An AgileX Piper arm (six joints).
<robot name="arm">
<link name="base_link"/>
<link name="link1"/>
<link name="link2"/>
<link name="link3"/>
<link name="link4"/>
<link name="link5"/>
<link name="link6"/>
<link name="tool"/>
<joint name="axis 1" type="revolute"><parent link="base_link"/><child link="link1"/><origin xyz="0 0 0.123" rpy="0 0 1.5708"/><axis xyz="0 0 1"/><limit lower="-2.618" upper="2.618"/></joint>
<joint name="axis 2" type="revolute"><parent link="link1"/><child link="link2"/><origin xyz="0 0 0" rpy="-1.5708 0 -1.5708"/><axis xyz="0 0 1"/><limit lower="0" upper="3.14"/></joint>
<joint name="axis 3" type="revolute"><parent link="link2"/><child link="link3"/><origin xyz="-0.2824 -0.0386 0" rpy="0 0 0"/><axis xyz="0 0 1"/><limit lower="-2.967" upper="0"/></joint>
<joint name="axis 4" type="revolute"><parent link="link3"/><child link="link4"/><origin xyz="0.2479 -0.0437 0" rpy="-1.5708 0 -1.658"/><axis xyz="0 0 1"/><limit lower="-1.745" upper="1.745"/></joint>
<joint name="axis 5" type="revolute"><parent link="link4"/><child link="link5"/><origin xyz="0 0 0" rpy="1.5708 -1.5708 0"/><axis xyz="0 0 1"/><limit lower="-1.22" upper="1.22"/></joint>
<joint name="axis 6" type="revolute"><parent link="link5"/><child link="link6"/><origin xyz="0.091 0 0" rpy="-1.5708 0 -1.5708"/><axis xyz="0 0 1"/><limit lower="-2.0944" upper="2.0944"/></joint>
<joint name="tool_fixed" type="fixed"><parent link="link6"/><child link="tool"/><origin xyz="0 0 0" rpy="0 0 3.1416"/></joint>
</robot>
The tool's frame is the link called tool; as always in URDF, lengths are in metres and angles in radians.
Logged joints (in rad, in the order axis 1, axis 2, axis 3, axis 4, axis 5, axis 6), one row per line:
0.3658 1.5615 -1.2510 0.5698 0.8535 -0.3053
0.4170 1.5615 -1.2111 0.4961 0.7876 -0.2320
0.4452 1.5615 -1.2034 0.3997 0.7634 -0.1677
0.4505 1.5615 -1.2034 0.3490 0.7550 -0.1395
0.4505 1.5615 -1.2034 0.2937 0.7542 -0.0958
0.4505 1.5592 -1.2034 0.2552 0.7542 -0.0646
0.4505 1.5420 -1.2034 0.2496 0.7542 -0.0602
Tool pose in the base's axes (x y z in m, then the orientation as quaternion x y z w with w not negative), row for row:
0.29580 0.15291 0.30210 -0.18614 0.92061 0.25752 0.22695
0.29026 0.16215 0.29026 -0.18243 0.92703 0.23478 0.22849
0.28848 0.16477 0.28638 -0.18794 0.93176 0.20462 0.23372
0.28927 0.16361 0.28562 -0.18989 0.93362 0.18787 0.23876
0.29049 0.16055 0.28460 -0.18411 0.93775 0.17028 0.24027
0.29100 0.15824 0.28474 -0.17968 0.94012 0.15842 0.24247
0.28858 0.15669 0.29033 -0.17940 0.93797 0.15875 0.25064
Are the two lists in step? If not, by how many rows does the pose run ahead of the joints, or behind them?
They are in step.
